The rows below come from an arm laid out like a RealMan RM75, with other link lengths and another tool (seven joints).
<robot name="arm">
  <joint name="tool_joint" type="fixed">
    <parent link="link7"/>
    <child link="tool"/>
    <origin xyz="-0.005 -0.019 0.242" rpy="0.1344 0 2.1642"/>
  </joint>
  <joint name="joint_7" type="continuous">
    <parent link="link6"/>
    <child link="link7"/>
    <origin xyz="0 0.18 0" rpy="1.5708 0 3.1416"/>
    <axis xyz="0 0 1"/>
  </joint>
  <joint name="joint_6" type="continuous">
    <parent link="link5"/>
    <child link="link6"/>
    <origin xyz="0 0 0" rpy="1.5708 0 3.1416"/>
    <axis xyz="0 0 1"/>
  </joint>
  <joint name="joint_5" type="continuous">
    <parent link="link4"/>
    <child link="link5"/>
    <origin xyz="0 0.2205 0" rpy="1.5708 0 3.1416"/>
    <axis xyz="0 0 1"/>
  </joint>
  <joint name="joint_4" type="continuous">
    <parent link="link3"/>
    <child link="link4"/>
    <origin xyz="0 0 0" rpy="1.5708 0 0"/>
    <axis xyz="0 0 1"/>
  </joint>
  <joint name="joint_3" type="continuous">
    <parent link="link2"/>
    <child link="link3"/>
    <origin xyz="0 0.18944 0" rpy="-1.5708 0 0"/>
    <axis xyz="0 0 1"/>
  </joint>
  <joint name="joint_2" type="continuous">
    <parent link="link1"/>
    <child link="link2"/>
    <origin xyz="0 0 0" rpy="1.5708 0 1.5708"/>
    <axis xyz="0 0 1"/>
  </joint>
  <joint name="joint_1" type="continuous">
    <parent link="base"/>
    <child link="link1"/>
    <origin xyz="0 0 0.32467" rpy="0 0 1.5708"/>
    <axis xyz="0 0 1"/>
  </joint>
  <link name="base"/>
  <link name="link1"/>
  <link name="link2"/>
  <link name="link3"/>
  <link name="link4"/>
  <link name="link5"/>
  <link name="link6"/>
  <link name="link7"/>
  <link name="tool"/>
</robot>
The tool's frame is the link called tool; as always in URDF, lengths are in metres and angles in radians. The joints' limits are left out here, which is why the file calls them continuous.
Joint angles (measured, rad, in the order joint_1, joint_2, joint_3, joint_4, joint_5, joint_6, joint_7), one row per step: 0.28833 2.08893 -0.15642 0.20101 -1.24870 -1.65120 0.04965; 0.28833 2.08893 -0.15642 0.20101 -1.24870 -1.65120 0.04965; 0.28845 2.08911 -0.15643 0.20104 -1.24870 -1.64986 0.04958; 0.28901 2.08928 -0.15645 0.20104 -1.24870 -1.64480 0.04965; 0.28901 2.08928 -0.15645 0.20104 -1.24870 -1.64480 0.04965; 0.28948 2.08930 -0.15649 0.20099 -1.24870 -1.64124 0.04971; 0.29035 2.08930 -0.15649 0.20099 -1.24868 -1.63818 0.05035; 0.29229 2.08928 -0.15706 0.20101 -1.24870 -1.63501 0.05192; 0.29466 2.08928 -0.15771 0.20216 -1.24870 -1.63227 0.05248; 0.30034 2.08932 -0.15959 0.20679 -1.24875 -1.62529 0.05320; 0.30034 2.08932 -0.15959 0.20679 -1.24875 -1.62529 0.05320; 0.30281 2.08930 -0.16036 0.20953 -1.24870 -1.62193 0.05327; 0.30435 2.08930 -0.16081 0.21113 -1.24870 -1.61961 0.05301; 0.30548 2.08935 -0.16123 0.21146 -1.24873 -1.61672 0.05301; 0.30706 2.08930 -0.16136 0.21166 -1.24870 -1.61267 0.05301; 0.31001 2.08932 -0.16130 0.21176 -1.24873 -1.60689 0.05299; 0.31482 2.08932 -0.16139 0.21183 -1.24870 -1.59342 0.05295; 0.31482 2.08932 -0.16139 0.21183 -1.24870 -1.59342 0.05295; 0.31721 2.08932 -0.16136 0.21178 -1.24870 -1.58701 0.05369
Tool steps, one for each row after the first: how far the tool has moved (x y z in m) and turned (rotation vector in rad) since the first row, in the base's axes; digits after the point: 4 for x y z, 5 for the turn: 0.0000 0.0000 0.0000 0.00000 0.00000 0.00000; 0.0003 0.0002 -0.0004 -0.00095 0.00010 -0.00089; 0.0015 0.0009 -0.0019 -0.00439 0.00021 -0.00409; 0.0015 0.0009 -0.0019 -0.00439 0.00021 -0.00409; 0.0024 0.0014 -0.0029 -0.00679 0.00015 -0.00624; 0.0029 0.0019 -0.0037 -0.00894 0.00070 -0.00757; 0.0028 0.0028 -0.0048 -0.01187 0.00199 -0.00746; 0.0023 0.0036 -0.0061 -0.01476 0.00334 -0.00688; 0.0012 0.0055 -0.0098 -0.02288 0.00760 -0.00595; 0.0012 0.0055 -0.0098 -0.02288 0.00760 -0.00595; 0.0008 0.0064 -0.0116 -0.02675 0.00985 -0.00599; 0.0006 0.0069 -0.0128 -0.02922 0.01086 -0.00620; 0.0008 0.0074 -0.0139 -0.03166 0.01098 -0.00704; 0.0012 0.0082 -0.0151 -0.03452 0.01094 -0.00846; 0.0015 0.0095 -0.0167 -0.03840 0.01080 -0.00984; 0.0031 0.0120 -0.0205 -0.04747 0.01026 -0.01505; 0.0031 0.0120 -0.0205 -0.04747 0.01026 -0.01505; 0.0039 0.0132 -0.0223 -0.05186 0.01066 -0.01734
